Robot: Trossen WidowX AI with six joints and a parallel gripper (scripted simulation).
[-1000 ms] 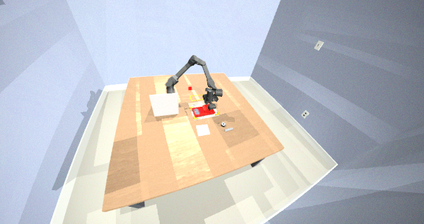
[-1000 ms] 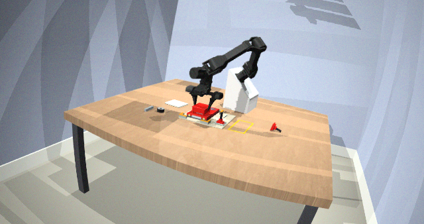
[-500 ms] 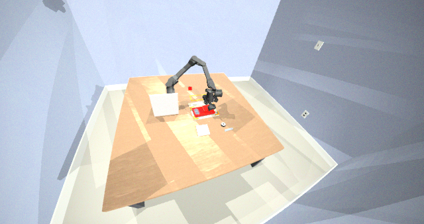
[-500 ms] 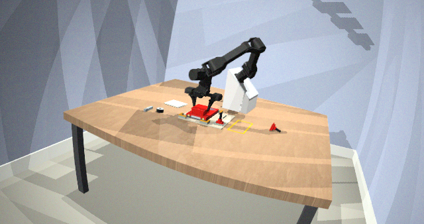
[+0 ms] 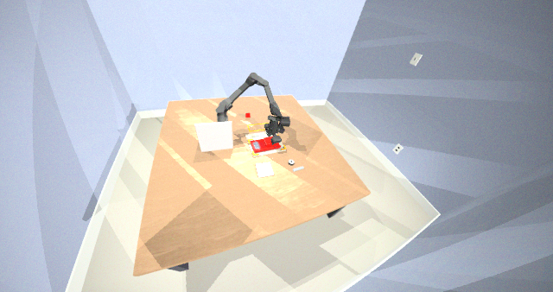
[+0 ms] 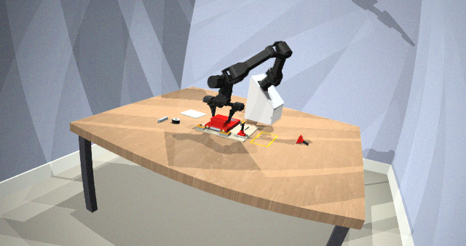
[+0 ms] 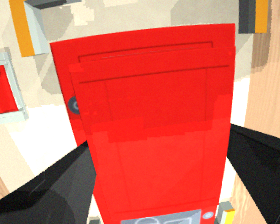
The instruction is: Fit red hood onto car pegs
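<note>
The red hood is right at my gripper tip. Also, from my gripper tip: engine block 2 cm below.
</note>
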